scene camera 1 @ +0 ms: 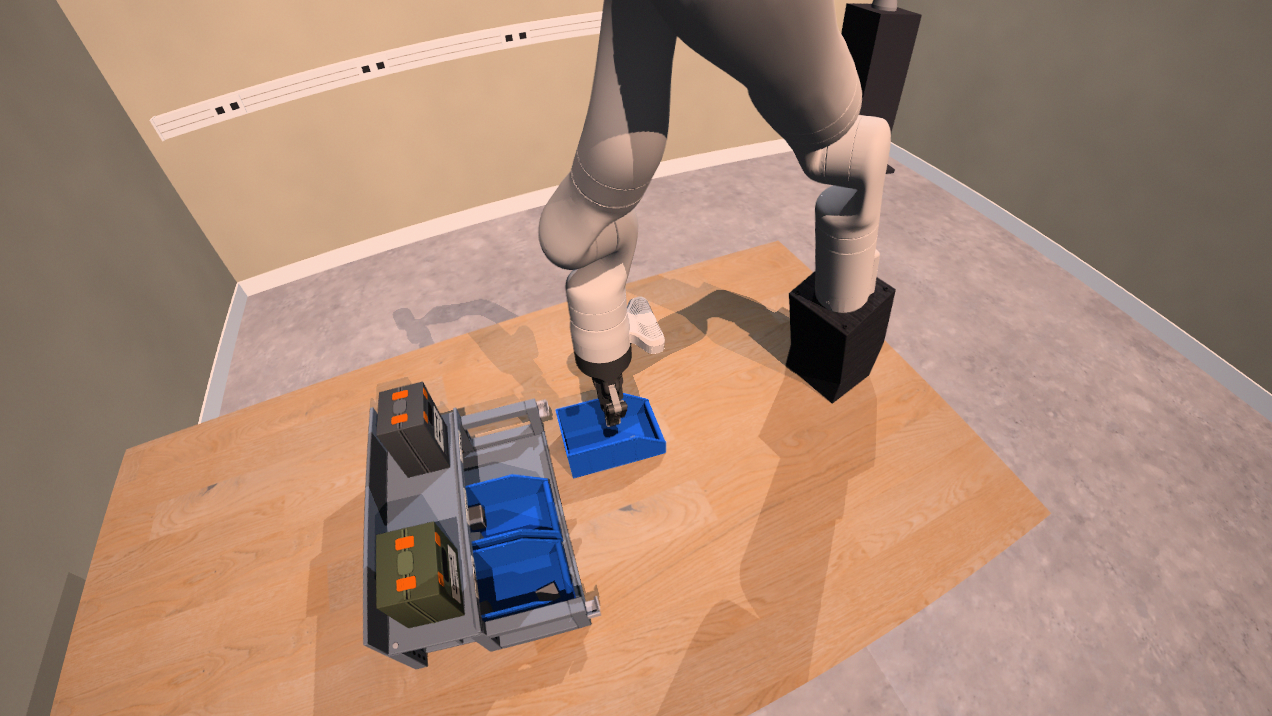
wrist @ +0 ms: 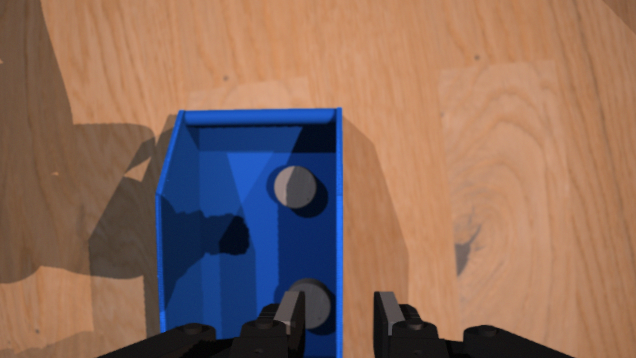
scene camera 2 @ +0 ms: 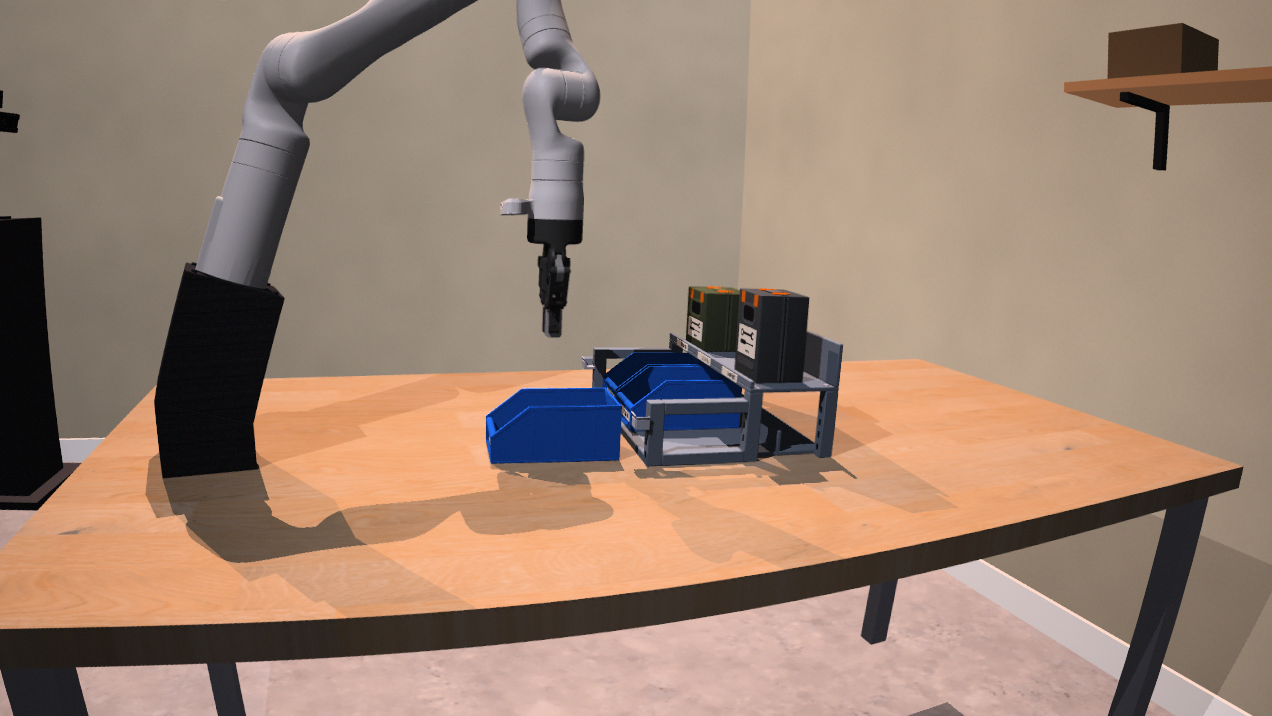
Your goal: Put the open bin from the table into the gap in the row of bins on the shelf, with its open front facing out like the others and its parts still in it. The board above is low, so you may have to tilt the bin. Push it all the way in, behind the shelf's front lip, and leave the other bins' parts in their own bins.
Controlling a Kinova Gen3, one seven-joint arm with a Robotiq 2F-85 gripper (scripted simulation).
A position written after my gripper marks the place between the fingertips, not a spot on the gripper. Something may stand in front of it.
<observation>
In view: my gripper point(scene camera 2: 551, 335), a blue bin point(scene camera 2: 560, 424), a black case point(scene camera 2: 772, 325), a green case point(scene camera 2: 712, 315), a grey round part point(wrist: 295, 187) and a blue bin point(scene camera 1: 512, 502).
The black case shows as well in scene camera 1 point(scene camera 1: 409, 425). My gripper is seen too in scene camera 1 point(scene camera 1: 610, 415) and in the wrist view point(wrist: 339, 317). The wrist view does not show the black case: it is out of frame. The wrist view misses the green case: it is out of frame.
</observation>
